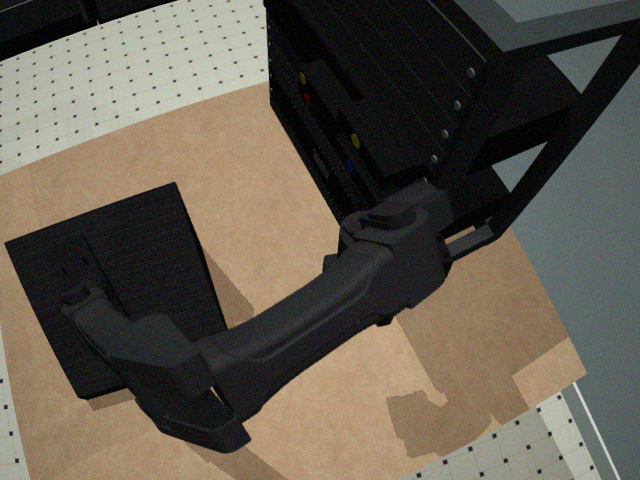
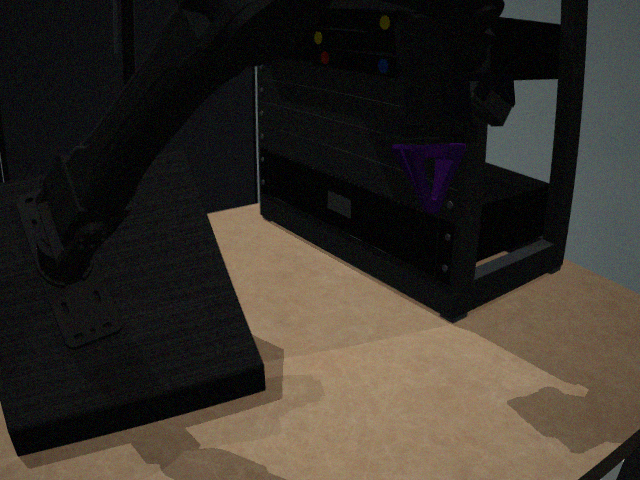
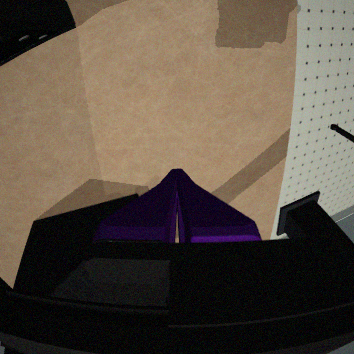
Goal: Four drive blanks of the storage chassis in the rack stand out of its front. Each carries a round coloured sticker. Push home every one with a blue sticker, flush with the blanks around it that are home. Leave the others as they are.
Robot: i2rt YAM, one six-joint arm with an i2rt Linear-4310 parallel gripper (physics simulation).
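The dark rack (image 1: 568, 116) (image 2: 572, 129) holds the storage chassis. Four round stickers show on its front: a yellow sticker (image 1: 302, 78) (image 2: 317, 37) with a red sticker (image 1: 307, 99) (image 2: 324, 57) below it, and nearer the arm a yellow sticker (image 1: 355, 140) (image 2: 384, 22) with a blue sticker (image 1: 349, 165) (image 2: 383, 65) below it. The blanks with yellow stickers stand out; how far the blue and red ones stand out is too dark to tell. My gripper (image 2: 432, 208) (image 3: 176, 176) is shut and empty, purple fingertips down, in front of the rack's lower right part, below the blue sticker.
The arm's base board (image 1: 144, 242) (image 2: 206, 320) lies on the brown table top (image 1: 206, 144) (image 2: 361, 403) facing the rack. A lower unit with a grey label (image 2: 339, 204) is at the rack's bottom. My forearm (image 1: 310, 310) reaches across to the rack's near corner.
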